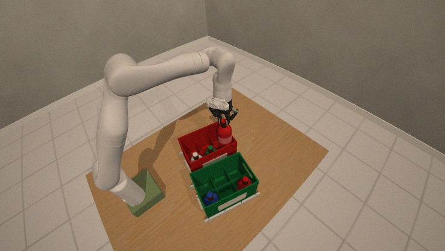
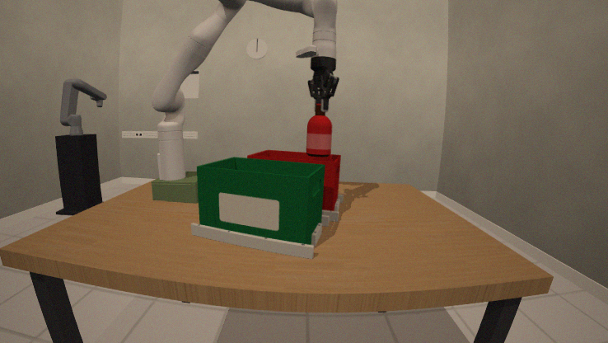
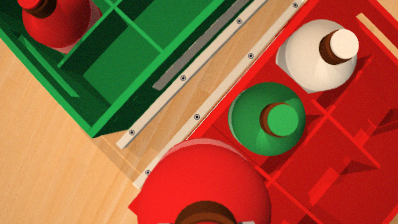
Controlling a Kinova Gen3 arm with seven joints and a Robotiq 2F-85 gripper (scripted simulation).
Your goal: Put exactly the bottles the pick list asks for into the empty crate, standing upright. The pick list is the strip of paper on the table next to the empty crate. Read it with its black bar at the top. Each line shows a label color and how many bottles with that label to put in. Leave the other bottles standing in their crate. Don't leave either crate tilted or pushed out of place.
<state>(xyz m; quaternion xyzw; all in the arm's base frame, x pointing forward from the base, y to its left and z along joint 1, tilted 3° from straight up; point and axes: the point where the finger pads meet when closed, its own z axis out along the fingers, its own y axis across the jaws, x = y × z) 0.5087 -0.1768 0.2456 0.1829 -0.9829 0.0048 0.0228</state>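
My gripper is now 7 cm above the red-label bottle. Also, from my hand: red crate 25 cm below, 8 cm to the left, 5 cm behind; then green-label bottle 25 cm below, 7 cm behind, 4 cm to the left; then white-labelled bottle 25 cm below, 15 cm behind, 8 cm to the left.
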